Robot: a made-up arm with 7 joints.
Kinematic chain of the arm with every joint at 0, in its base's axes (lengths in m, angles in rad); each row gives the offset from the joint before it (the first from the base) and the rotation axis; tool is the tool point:
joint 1: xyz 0 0 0.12 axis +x
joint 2: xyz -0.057 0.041 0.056 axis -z
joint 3: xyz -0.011 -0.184 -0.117 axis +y
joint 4: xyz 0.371 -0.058 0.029 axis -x
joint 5: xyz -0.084 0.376 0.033 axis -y
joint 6: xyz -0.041 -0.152 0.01 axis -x
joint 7: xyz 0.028 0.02 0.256 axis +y
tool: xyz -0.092 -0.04 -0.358
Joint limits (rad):
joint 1: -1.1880..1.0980
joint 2: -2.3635..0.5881
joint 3: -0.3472..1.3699
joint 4: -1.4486..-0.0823
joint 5: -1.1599..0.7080
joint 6: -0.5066..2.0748
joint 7: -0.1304..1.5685
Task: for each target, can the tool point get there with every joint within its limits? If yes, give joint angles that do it. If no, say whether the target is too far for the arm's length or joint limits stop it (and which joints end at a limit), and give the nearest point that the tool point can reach.
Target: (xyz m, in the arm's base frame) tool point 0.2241 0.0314 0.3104
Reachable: yes | joints 0.8358 -1.4297 0.1794 -1.1157 -0.3802 1.1870 0.1544
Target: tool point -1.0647 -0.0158 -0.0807
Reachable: no: joint limits stop it (at a limit: joint 1, joint 2, joint 4, joint 5, joint 7) | nearest point -0.6462 0.0224 -0.1532 | short by 0.426 m
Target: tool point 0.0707 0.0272 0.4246
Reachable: yes | joints -0.4686 -1.1529 0.0601 -0.7837 0.0853 0.3539 1.0809
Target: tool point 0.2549 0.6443 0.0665
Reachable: yes | joints -0.8615 -1.9201 0.4469 -1.3170 -0.9070 1.7046 1.3658
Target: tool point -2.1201 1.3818 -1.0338
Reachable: no: too far | nearest point -0.5228 0.5182 -0.3127 | short by 1.954 m
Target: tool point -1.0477 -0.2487 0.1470
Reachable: no: joint limits stop it (at a limit: joint 2, joint 3, joint 4, joint 7) | nearest point -0.5622 -0.3110 0.1538 | short by 0.490 m
